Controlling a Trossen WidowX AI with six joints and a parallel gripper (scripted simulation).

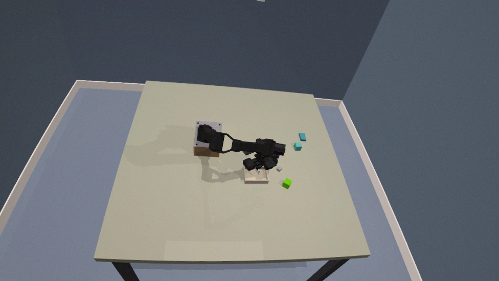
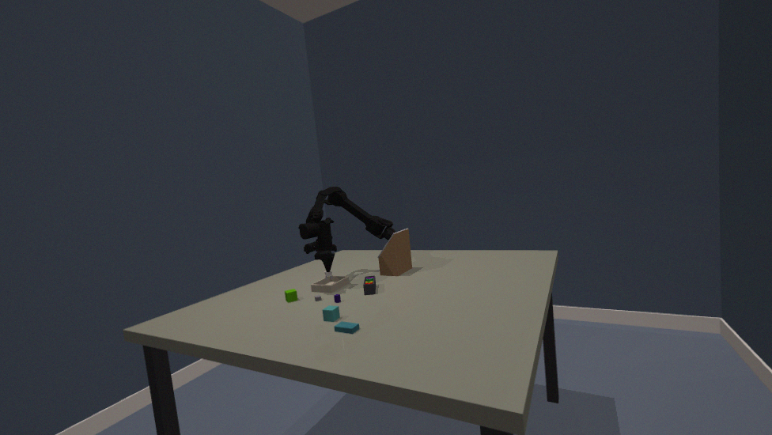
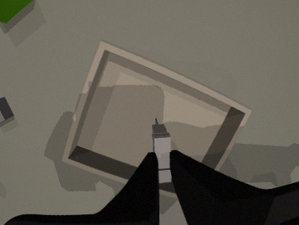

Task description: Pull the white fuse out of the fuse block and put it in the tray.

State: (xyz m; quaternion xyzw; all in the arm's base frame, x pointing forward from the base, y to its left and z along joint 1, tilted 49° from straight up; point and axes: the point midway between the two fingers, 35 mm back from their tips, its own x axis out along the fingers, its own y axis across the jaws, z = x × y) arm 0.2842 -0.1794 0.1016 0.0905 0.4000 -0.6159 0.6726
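The beige tray is 60 mm below my gripper tip. From my gripper tip the other things lie so: purple piece 150 mm ahead, 140 mm to the left, 50 mm below; green cube 170 mm ahead, 60 mm to the right, 50 mm below; grey piece 150 mm ahead, 50 mm to the left, 60 mm below.
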